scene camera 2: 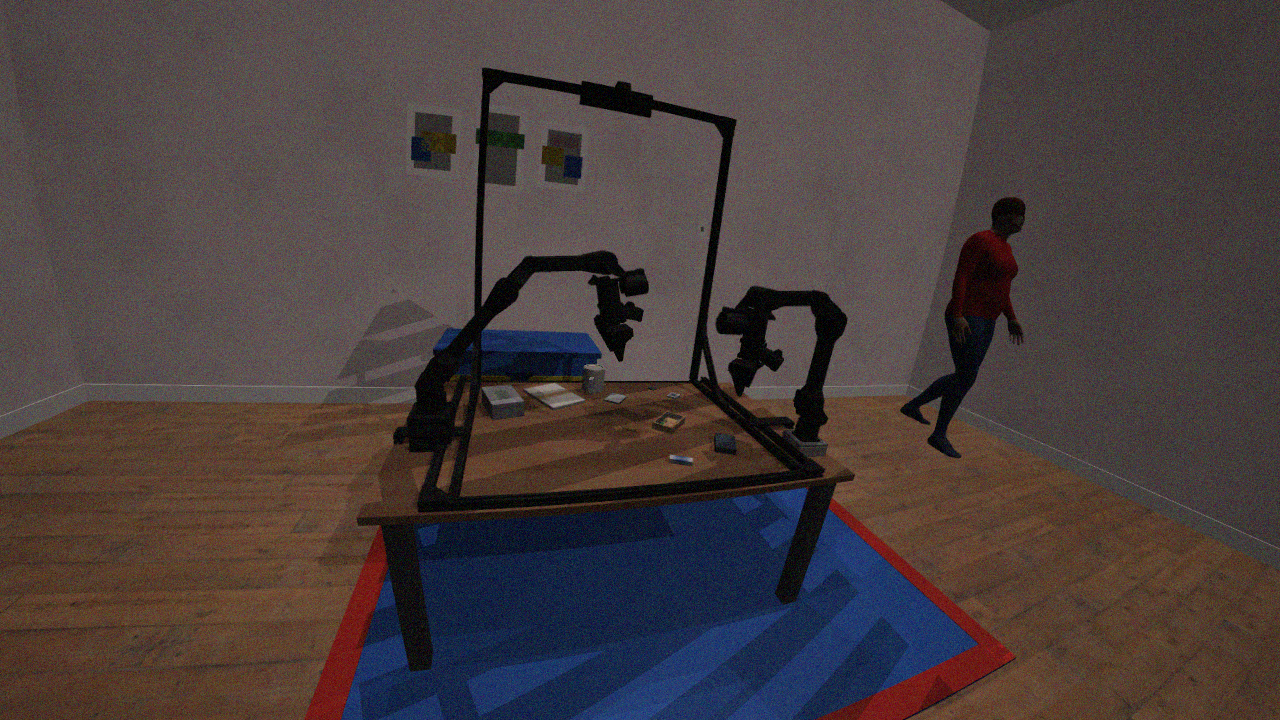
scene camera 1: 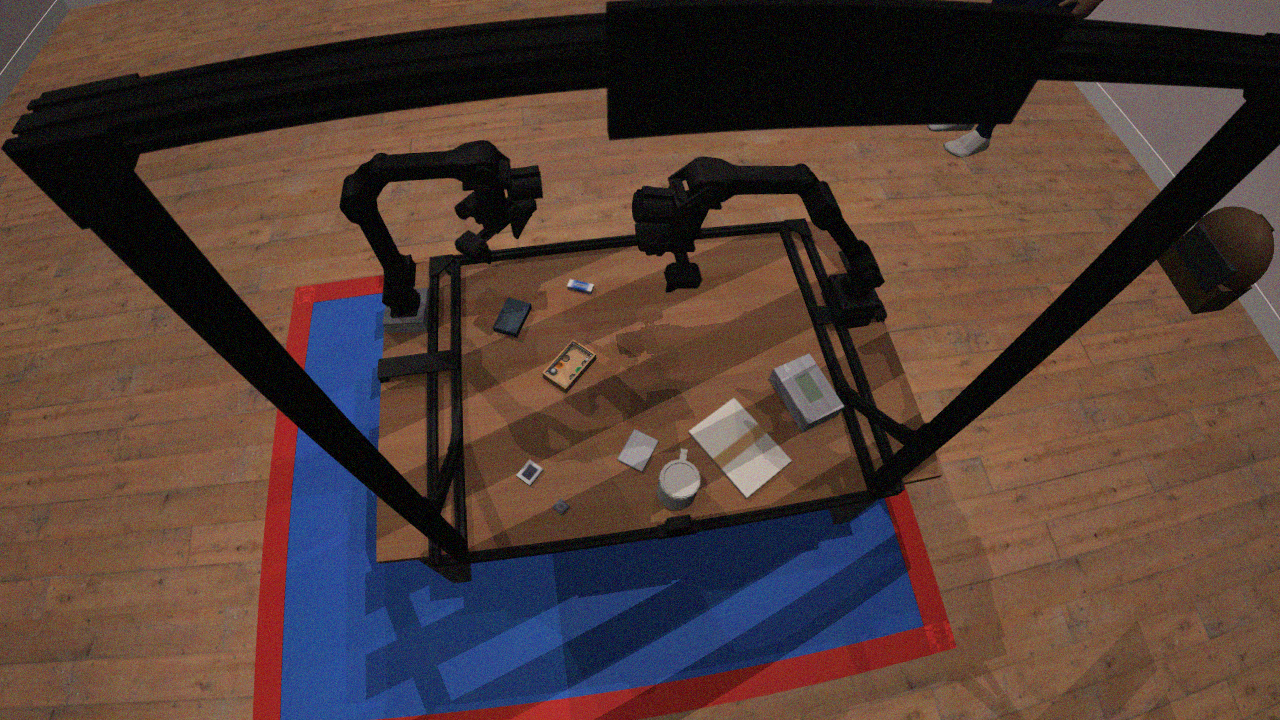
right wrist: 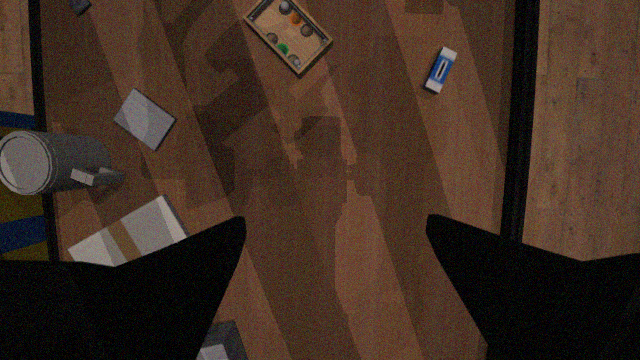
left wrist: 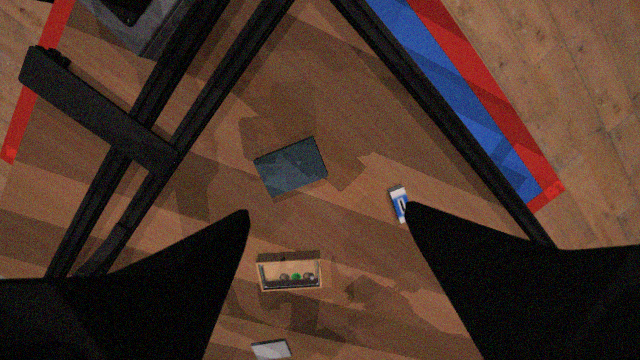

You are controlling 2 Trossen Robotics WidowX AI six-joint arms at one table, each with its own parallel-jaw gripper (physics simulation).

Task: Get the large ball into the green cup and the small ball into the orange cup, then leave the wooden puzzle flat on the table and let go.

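Frame: origin at the left arm's base, x ahead, y left, z up, level; metres.
Seen in the pictures: left gripper, fingertip midpoint: (scene camera 2: 743, 391) (scene camera 1: 502, 250) (left wrist: 327, 213); right gripper, fingertip midpoint: (scene camera 2: 616, 356) (scene camera 1: 663, 273) (right wrist: 336, 224); left arm's base at its link origin: (scene camera 2: 805, 436) (scene camera 1: 405, 305); right arm's base at its link origin: (scene camera 2: 431, 409) (scene camera 1: 855, 289).
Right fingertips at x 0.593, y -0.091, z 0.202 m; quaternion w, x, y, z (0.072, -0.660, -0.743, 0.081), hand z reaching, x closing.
Observation:
Offsets run from my right fingertips to a thing's top centre. "pt": to the spot under its first point.
The wooden puzzle @[dz -0.221, dx -0.203, dy -0.074 m] (scene camera 1: 577, 356) (scene camera 2: 668, 421) (left wrist: 272, 270) (right wrist: 295, 39) is a shallow tray lying flat on the table. The orange cup @[pt dz -0.224, dx -0.217, dy -0.064 m] (right wrist: 296, 19) and green cup @[pt dz -0.224, dx -0.176, dy -0.078 m] (right wrist: 283, 48) lie along opposite sides of it, each between round greyish shapes. Which of these are the large and small balls is too small to tell. My left gripper (scene camera 1: 497, 236) (left wrist: 327, 213) is open and empty, high over the table, with the puzzle below and between its fingers in its wrist view. My right gripper (scene camera 1: 682, 275) (right wrist: 336, 224) is open and empty, high above the table, away from the puzzle.
A dark blue book @[dz -0.225, dx -0.338, dy +0.065 m] (scene camera 1: 512, 317) (left wrist: 291, 167) and a blue-white eraser @[dz -0.230, dx -0.175, dy +0.148 m] (scene camera 1: 580, 285) (right wrist: 440, 70) lie near the puzzle. A grey mug @[pt dz -0.159, dx +0.009, dy -0.383 m] (scene camera 1: 678, 483), an open notebook @[dz -0.233, dx +0.157, dy -0.285 m] (scene camera 1: 740, 447), a light card @[dz -0.237, dx -0.061, dy -0.280 m] (scene camera 1: 638, 449) and a grey box @[dz -0.194, dx +0.320, dy -0.173 m] (scene camera 1: 806, 391) stand farther off. Black frame bars edge the table.

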